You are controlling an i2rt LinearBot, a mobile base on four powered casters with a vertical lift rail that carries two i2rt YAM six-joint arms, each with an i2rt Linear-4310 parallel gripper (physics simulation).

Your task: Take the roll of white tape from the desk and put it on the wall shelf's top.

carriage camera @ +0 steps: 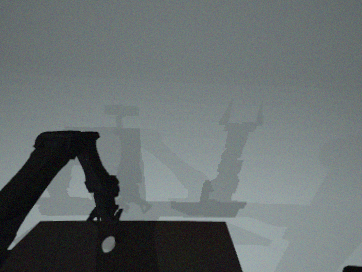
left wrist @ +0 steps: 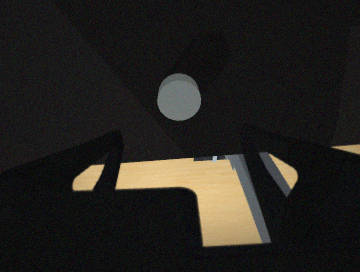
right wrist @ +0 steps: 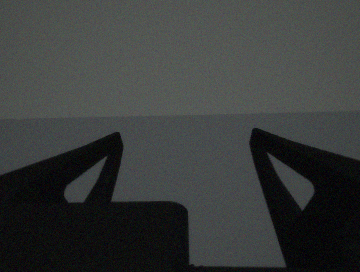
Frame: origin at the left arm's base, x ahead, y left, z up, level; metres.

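Seen in the pictures: left gripper, fingertip midpoint: (carriage camera: 107, 225) (left wrist: 181, 133); right gripper, fingertip midpoint: (right wrist: 185, 137).
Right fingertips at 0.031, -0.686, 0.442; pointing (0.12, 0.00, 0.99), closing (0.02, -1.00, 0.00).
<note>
A point is followed by its place in that frame, as x, y, z.
The roll of white tape (carriage camera: 108, 244) @[0.313, -0.013, -0.344] (left wrist: 179, 100) @[0.324, -0.008, -0.344] shows as a pale disc on a dark flat board (carriage camera: 190, 250) @[0.311, -0.422, -0.370] (left wrist: 290, 90) @[0.316, -0.167, -0.371]. The board looks like the wall shelf's top, but the dim light leaves this unsure. My left gripper (carriage camera: 106, 218) @[0.342, -0.008, -0.249] (left wrist: 181, 133) @[0.342, -0.008, -0.249] is open and empty. Its fingers stand wide apart, clear of the tape; the tape shows ahead of the fingertips in the left wrist view and below them in the carriage view. My right gripper (right wrist: 185, 137) @[0.031, -0.686, 0.442] is open and empty, with plain wall and a paler band beyond it. The desk cannot be made out.
A grey wall (carriage camera: 200, 60) @[0.462, -0.408, 0.496] rises behind the board, with shadows of the arms on it. Light wood floor (left wrist: 155, 175) @[-1.053, 0.308, -1.371] and a grey bar (left wrist: 250, 200) show past the board's edge in the left wrist view. A dark part (carriage camera: 353, 269) shows at the carriage view's lower right corner.
</note>
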